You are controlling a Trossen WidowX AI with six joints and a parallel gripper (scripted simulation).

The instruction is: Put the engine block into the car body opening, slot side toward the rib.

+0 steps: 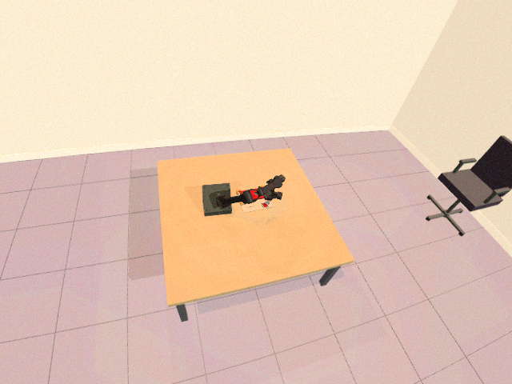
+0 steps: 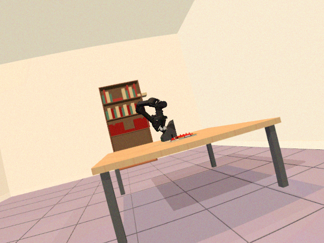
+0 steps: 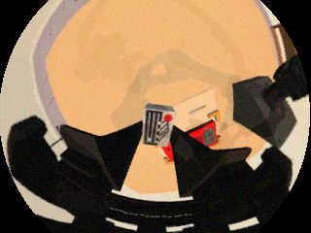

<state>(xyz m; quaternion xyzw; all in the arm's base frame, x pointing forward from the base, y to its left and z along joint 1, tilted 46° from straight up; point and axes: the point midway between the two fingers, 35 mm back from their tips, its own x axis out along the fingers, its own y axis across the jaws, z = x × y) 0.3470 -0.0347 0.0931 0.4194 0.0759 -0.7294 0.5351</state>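
My gripper tip is now 50 mm past the pale flat plate, 150 mm to the right of it and 120 mm above it. Also, from my gripper tip: grey engine block: 10 mm below.
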